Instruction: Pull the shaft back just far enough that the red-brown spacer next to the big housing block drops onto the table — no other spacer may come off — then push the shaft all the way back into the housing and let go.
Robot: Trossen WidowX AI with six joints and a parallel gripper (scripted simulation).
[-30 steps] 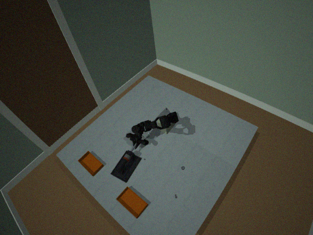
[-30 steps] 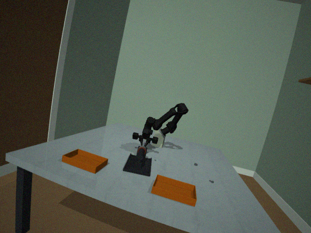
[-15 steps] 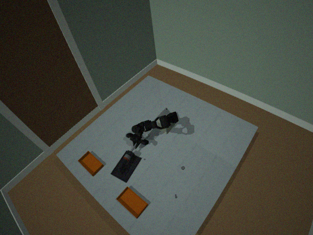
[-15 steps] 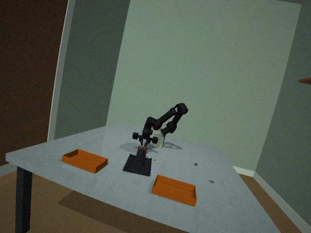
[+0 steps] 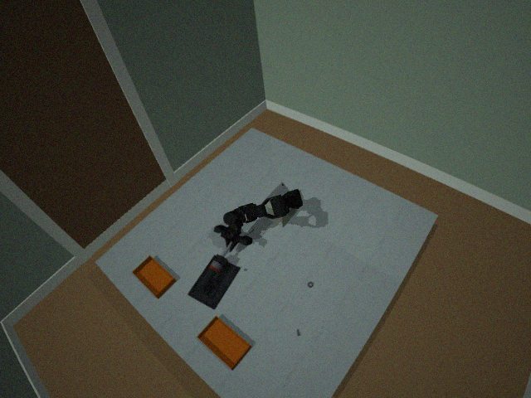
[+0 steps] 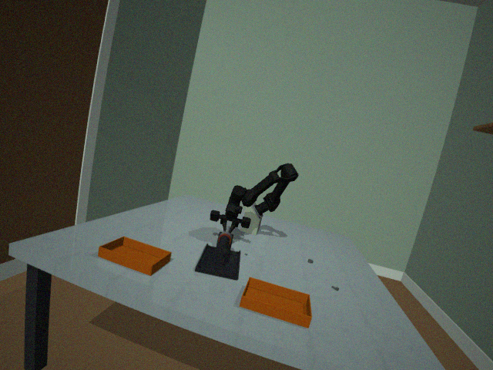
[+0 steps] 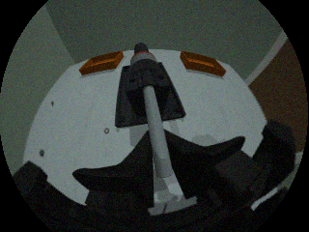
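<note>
Right now the shaft is 5 cm ahead of my gripper tip, 2 cm above it and 1 cm to the left of it. Round my gripper tip: red-brown spacer 12 cm ahead, 4 cm to the left, 2 cm above; then base plate 15 cm ahead, 5 cm to the left, 1 cm below.
</note>
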